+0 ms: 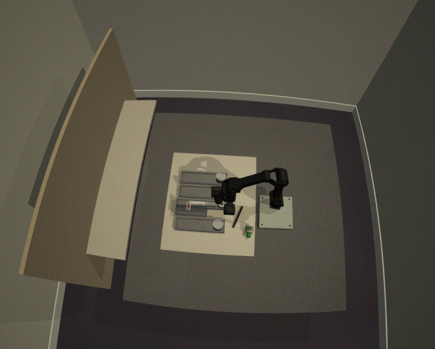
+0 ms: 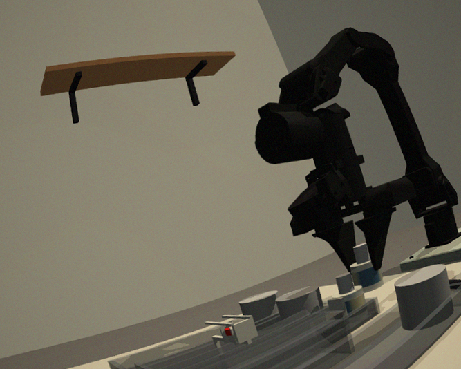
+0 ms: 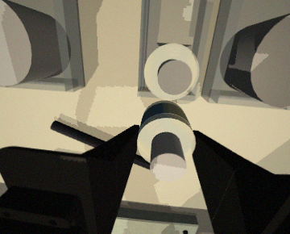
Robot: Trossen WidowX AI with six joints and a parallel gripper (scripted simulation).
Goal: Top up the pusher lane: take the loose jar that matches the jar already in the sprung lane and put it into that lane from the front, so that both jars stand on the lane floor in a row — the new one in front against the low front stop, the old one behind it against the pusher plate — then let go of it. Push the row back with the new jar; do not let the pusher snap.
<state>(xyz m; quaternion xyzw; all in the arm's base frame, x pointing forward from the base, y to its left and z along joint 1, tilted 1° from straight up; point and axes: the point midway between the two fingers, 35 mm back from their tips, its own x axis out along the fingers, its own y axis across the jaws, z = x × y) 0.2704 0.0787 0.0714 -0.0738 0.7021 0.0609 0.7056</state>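
Right now the black rod is 7 cm behind my gripper tip, 5 cm to the left of it and 5 cm below it. From my gripper tip the other things lie so: sprung lane (18 cm ahead, 6 cm to the left, 4 cm below); then pale pusher part (14 cm ahead, 6 cm to the left, 1 cm below).
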